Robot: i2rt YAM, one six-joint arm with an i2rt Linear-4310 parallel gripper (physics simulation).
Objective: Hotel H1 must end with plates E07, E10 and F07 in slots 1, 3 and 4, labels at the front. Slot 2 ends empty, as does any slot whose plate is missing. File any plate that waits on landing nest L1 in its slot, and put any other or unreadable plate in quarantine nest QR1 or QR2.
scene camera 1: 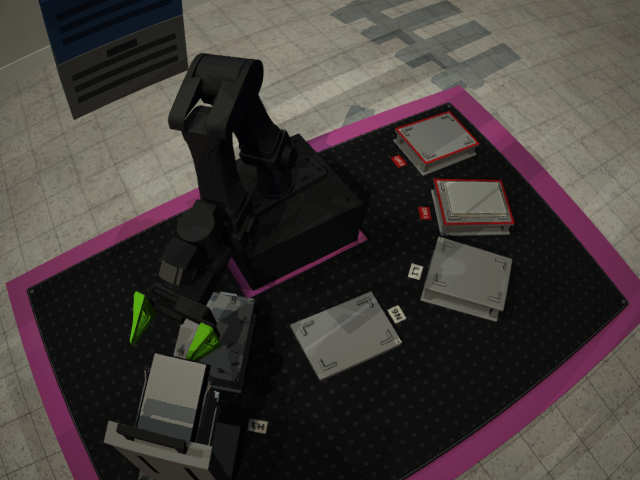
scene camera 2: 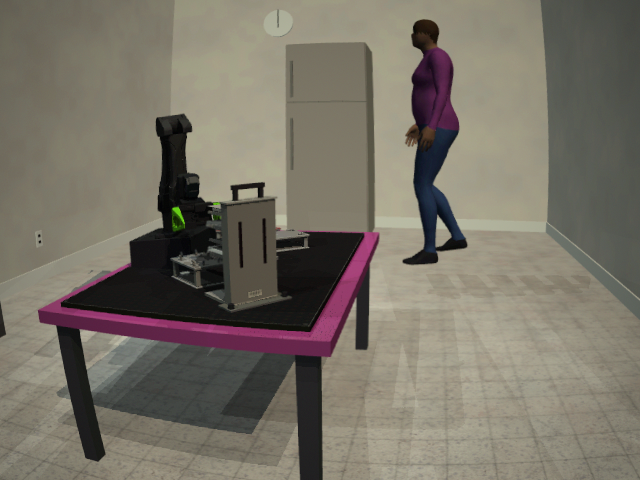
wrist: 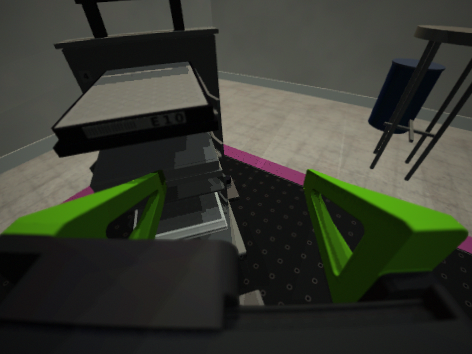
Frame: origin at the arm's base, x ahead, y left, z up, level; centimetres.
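Where they show: gripper, fingertip midpoint: (scene camera 1: 156,357) (scene camera 2: 201,223) (wrist: 235,177); arm's base, origin of the base link: (scene camera 1: 275,189) (scene camera 2: 172,232).
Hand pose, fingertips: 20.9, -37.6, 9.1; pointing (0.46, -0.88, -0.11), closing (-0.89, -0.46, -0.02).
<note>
Things, the pixels of their top centre, and the offset from my fingertips, as dx, dy, dz. "*": a spot on its surface instead.
- Plate E10, middle of its top: (wrist: 143,82) (scene camera 1: 171,396) +8.5, -1.9, +4.7
- light-rimmed piece, middle of its top: (wrist: 175,184) +8.7, -2.0, -6.0
- Landing nest L1, middle of its top: (scene camera 1: 472,270) (scene camera 2: 281,232) +14.1, +57.1, -12.8
- Quarantine nest QR1, surface spot: (scene camera 1: 509,209) * +8.6, +76.6, -14.4
- pale plate, middle of its top: (scene camera 1: 476,196) +2.2, +71.5, -13.0
- QR2, middle of its top: (scene camera 1: 438,134) -15.9, +79.0, -13.8
- bare low nest N6, middle of its top: (scene camera 1: 346,332) +7.6, +31.8, -16.6
- raised grey nest, middle of its top: (scene camera 1: 211,329) (scene camera 2: 199,254) -4.4, +11.8, -10.8
- black top handle, surface spot: (scene camera 2: 248,186) * +14.4, -8.4, +10.3
Hotel H1 (scene camera 1: 199,457) (scene camera 2: 250,248) (wrist: 150,55) stands at the near left of the mat. Plate E10 (scene camera 1: 173,382) (wrist: 135,100) lies flat in an upper slot, its E10 label facing the wrist camera, below a blurred mark on the back panel. Lower levels are dark; a light-rimmed piece (wrist: 197,220) shows there, unlabelled in view. My gripper (scene camera 1: 161,351) (wrist: 235,177) is open and empty in front of the hotel, lower right of E10 in the wrist view. Landing nest L1 (scene camera 1: 467,273) is bare. Quarantine nest QR1 (scene camera 1: 509,209) bears a pale plate (scene camera 1: 475,198); QR2 (scene camera 1: 436,136) is bare.
A bare low nest N6 (scene camera 1: 346,335) lies mid-mat. A raised grey nest (scene camera 1: 232,330) stands close beside the gripper and hotel, partly covered by the fingers. The hotel has a black top handle (scene camera 2: 248,186). A person (scene camera 2: 436,93) stands beyond the table.
</note>
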